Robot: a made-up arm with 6 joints. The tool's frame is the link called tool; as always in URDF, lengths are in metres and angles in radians.
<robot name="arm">
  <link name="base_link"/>
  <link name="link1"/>
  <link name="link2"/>
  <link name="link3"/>
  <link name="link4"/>
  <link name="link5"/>
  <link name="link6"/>
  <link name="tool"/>
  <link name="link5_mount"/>
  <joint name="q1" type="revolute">
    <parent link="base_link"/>
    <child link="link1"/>
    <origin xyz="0 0 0.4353"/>
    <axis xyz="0 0 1"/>
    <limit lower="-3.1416" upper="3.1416"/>
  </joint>
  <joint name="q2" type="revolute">
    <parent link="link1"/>
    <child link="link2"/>
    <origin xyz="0.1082 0 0"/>
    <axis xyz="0 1 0"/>
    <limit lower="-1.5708" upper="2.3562"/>
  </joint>
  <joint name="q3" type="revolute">
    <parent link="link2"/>
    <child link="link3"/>
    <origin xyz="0 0 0.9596"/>
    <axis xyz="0 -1 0"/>
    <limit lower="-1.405" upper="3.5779"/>
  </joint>
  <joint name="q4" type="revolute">
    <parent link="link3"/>
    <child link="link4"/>
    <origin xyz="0 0 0.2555"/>
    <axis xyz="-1 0 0"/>
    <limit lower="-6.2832" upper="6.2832"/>
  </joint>
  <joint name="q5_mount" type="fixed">
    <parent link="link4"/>
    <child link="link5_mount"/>
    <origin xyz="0.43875 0 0"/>
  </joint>
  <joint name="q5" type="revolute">
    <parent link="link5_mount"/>
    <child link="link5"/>
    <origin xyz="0.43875 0 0"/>
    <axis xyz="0 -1 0"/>
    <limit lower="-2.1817" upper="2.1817"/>
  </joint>
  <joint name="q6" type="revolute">
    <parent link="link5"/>
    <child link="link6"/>
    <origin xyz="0.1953 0 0"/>
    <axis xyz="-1 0 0"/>
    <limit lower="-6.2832" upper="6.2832"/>
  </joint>
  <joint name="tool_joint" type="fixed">
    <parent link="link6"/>
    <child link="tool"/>
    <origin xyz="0 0 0"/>
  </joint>
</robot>
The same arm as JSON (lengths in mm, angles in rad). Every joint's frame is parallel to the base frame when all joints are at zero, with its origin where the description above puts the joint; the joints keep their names.
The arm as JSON. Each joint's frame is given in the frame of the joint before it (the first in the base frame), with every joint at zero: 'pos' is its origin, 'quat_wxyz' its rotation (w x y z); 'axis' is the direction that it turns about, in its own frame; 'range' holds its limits. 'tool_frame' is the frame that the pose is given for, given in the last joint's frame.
{
  "length_unit": "mm",
  "angle_unit": "rad",
  "joints": [
    {
      "joint": "q1",
      "pos": [
        0.0,
        0.0,
        435.3
      ],
      "quat_wxyz": [
        1.0,
        0.0,
        0.0,
        0.0
      ],
      "axis": [
        0.0,
        0.0,
        1.0
      ],
      "range": [
        -3.1416,
        3.1416
      ]
    },
    {
      "joint": "q2",
      "pos": [
        108.2,
        0.0,
        0.0
      ],
      "quat_wxyz": [
        1.0,
        0.0,
        0.0,
        0.0
      ],
      "axis": [
        0.0,
        1.0,
        0.0
      ],
      "range": [
        -1.5708,
        2.3562
      ]
    },
    {
      "joint": "q3",
      "pos": [
        0.0,
        0.0,
        959.6
      ],
      "quat_wxyz": [
        1.0,
        0.0,
        0.0,
        0.0
      ],
      "axis": [
        0.0,
        -1.0,
        0.0
      ],
      "range": [
        -1.405,
        3.5779
      ]
    },
    {
      "joint": "q4",
      "pos": [
        0.0,
        0.0,
        255.5
      ],
      "quat_wxyz": [
        1.0,
        0.0,
        0.0,
        0.0
      ],
      "axis": [
        -1.0,
        0.0,
        0.0
      ],
      "range": [
        -6.2832,
        6.2832
      ]
    },
    {
      "joint": "q5",
      "pos": [
        877.5,
        0.0,
        0.0
      ],
      "quat_wxyz": [
        1.0,
        0.0,
        0.0,
        0.0
      ],
      "axis": [
        0.0,
        -1.0,
        0.0
      ],
      "range": [
        -2.1817,
        2.1817
      ]
    },
    {
      "joint": "q6",
      "pos": [
        195.3,
        0.0,
        0.0
      ],
      "quat_wxyz": [
        1.0,
        0.0,
        0.0,
        0.0
      ],
      "axis": [
        -1.0,
        0.0,
        0.0
      ],
      "range": [
        -6.2832,
        6.2832
      ]
    }
  ],
  "tool_frame": {
    "pos": [
      0.0,
      0.0,
      0.0
    ],
    "quat_wxyz": [
      1.0,
      0.0,
      0.0,
      0.0
    ]
  }
}

